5 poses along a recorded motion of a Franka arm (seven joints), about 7.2 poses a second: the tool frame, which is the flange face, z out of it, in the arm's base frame.
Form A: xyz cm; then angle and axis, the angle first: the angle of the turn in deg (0 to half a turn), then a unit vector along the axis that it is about.
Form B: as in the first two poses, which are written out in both.
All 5 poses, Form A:
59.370, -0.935, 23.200, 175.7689, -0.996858, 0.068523, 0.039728
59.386, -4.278, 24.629, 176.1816, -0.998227, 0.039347, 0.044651
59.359, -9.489, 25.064, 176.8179, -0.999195, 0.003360, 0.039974
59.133, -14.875, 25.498, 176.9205, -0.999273, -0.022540, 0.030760
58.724, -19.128, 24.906, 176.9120, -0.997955, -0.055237, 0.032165
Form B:
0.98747, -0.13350, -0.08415, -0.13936, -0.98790, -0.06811, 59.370, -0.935, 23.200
0.99292, -0.07549, -0.09167, -0.08144, -0.99469, -0.06297, 59.386, -4.278, 24.629
0.99678, -0.00449, -0.08001, -0.00893, -0.99844, -0.05520, 59.359, -9.489, 25.064
0.99709, 0.04667, -0.06022, 0.04336, -0.99754, -0.05507, 59.133, -14.875, 25.498
0.99183, 0.11190, -0.06118, 0.10844, -0.99245, -0.05731, 58.724, -19.128, 24.906

